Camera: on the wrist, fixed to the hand. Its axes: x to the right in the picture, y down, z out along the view.
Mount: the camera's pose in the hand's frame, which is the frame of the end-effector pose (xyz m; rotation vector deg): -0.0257 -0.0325 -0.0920 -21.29 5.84 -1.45
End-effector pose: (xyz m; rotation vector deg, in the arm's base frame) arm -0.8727 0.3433 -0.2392 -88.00 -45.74 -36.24
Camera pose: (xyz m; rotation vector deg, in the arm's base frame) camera -0.9091 0.2498 -0.2283 -103.90 -37.08 -52.06
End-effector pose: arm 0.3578 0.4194 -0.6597 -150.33 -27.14 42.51
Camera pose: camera 0.3810 0.4135 -0.5617 -170.35 -38.33 31.58
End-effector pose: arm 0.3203 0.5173 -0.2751 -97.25 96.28 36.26
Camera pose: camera 0.3410 0.4654 -0.1911 -116.60 96.52 51.82
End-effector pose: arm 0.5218 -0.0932 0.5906 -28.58 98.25 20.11
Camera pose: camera 0.4643 -0.1630 0.6355 -46.95 100.03 36.72
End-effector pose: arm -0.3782 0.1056 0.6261 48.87 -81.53 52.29
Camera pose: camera -0.3083 0.1746 0.6031 30.75 -81.98 36.38
